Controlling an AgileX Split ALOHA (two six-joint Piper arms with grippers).
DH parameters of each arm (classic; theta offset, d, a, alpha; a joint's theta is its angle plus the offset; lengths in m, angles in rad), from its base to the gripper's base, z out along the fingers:
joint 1: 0 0.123 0 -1.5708
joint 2: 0.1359 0 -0.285 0
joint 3: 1.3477 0 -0.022 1.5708
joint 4: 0 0.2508 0 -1.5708
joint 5: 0 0 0.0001 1.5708
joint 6: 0 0.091 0 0
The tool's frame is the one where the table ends.
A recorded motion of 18 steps. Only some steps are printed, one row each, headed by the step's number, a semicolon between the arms.
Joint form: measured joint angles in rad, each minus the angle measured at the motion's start. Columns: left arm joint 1, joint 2, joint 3, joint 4, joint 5, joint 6; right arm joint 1, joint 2, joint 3, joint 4, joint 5, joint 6.
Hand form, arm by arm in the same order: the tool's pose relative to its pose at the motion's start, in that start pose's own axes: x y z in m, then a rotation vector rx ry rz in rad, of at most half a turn. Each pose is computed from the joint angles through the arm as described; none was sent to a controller.
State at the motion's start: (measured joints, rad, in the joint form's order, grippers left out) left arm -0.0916 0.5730 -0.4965 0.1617 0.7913 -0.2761; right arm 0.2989 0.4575 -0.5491 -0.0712 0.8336 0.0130
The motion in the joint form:
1: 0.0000 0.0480 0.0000 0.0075 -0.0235 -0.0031; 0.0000 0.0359 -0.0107 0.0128 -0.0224 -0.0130
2: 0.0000 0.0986 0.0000 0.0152 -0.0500 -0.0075; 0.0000 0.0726 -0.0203 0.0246 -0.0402 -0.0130
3: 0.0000 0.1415 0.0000 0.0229 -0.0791 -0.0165; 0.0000 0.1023 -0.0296 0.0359 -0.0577 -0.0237
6: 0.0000 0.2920 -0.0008 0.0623 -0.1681 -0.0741; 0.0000 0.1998 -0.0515 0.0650 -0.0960 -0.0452
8: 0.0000 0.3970 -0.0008 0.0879 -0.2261 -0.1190; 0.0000 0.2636 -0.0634 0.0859 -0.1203 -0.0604
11: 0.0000 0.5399 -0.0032 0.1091 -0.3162 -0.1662; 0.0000 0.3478 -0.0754 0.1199 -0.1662 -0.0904
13: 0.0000 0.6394 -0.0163 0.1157 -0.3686 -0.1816; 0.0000 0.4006 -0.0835 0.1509 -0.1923 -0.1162
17: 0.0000 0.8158 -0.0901 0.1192 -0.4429 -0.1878; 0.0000 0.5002 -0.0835 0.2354 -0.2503 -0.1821
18: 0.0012 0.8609 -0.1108 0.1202 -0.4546 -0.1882; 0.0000 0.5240 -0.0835 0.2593 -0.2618 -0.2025
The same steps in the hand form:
1: -0.0034 -0.0013 0.0084 -0.0062 0.0230 0.0078; -0.0061 0.0010 0.0046 -0.0105 0.0028 -0.0055
2: -0.0066 -0.0027 0.0175 -0.0117 0.0458 0.0150; -0.0113 0.0019 0.0097 -0.0199 0.0121 0.0017
3: -0.0095 -0.0040 0.0255 -0.0148 0.0585 0.0168; -0.0162 0.0027 0.0138 -0.0285 0.0149 -0.0016
6: -0.0164 -0.0076 0.0542 -0.0342 0.1128 0.0090; -0.0274 0.0050 0.0299 -0.0504 0.0518 -0.0034
8: -0.0180 -0.0101 0.0751 -0.0453 0.1558 -0.0010; -0.0333 0.0067 0.0416 -0.0651 0.0788 -0.0031
11: -0.0179 -0.0143 0.1040 -0.0457 0.2058 -0.0131; -0.0402 0.0092 0.0585 -0.0867 0.1038 -0.0054
13: -0.0180 -0.0176 0.1236 -0.0424 0.2414 -0.0135; -0.0439 0.0113 0.0694 -0.1048 0.1208 -0.0047
17: -0.0285 -0.0250 0.1586 -0.0299 0.2743 -0.0080; -0.0457 0.0163 0.0924 -0.1478 0.1567 0.0062
18: -0.0303 -0.0264 0.1680 -0.0300 0.2875 -0.0063; -0.0456 0.0176 0.0979 -0.1592 0.1669 0.0083

